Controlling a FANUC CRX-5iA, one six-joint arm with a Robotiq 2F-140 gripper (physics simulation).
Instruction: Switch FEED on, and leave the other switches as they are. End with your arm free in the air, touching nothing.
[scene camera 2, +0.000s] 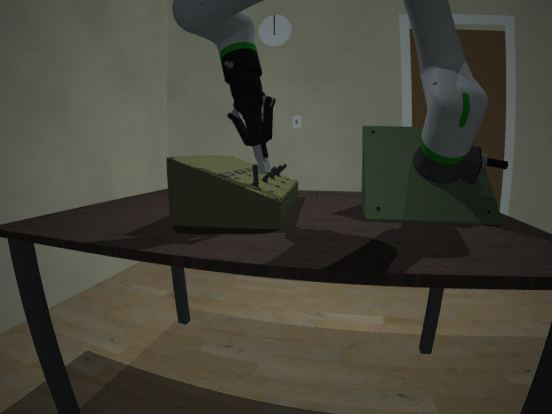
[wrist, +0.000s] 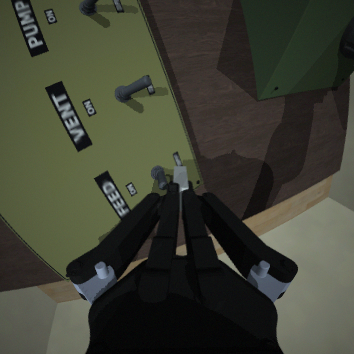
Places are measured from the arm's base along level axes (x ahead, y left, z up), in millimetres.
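Where they show: gripper, fingertip midpoint: (scene camera 2: 265, 172) (wrist: 179, 175); arm's base at its link origin: (scene camera 2: 438, 163).
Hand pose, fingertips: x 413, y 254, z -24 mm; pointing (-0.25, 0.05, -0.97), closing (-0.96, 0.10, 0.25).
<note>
Each offset is from my fingertips to the top centre of the thing. "*": to the spot under its first point. Level surfaces: height alone.
The yellow-green switch box (scene camera 2: 215, 200) (wrist: 30, 150) stands on the table. The FEED lever {dy +2, dx +25, dz +20 mm} (scene camera 2: 255, 176) (wrist: 160, 178) stands nearly upright, leaning neither clearly to its ON mark {* dy +13, dx +69, dz -13 mm} (wrist: 131, 189) nor to the opposite mark {* dy -7, dx -9, dz -44 mm} (wrist: 177, 159). The VENT lever {dy -118, dx +40, dz +10 mm} (wrist: 134, 88) tilts away from ON, toward the box's low edge. The PUMP lever {* dy -226, dx +80, dz -19 mm} (wrist: 89, 7) shows in part. My gripper (scene camera 2: 262, 166) (wrist: 179, 175) is shut and empty. Its pale fingertips are low over the panel, close beside the FEED lever on its low-edge side. Whether they touch it cannot be told.
A larger green panel box (scene camera 2: 392, 175) (wrist: 285, 50) stands on the table {dz -117 mm} (scene camera 2: 310, 250) (wrist: 185, 45), across a gap from the switch box's low edge. A second arm part (scene camera 2: 452, 115) hangs before it, with a dark rod (scene camera 2: 496, 163) pointing right.
</note>
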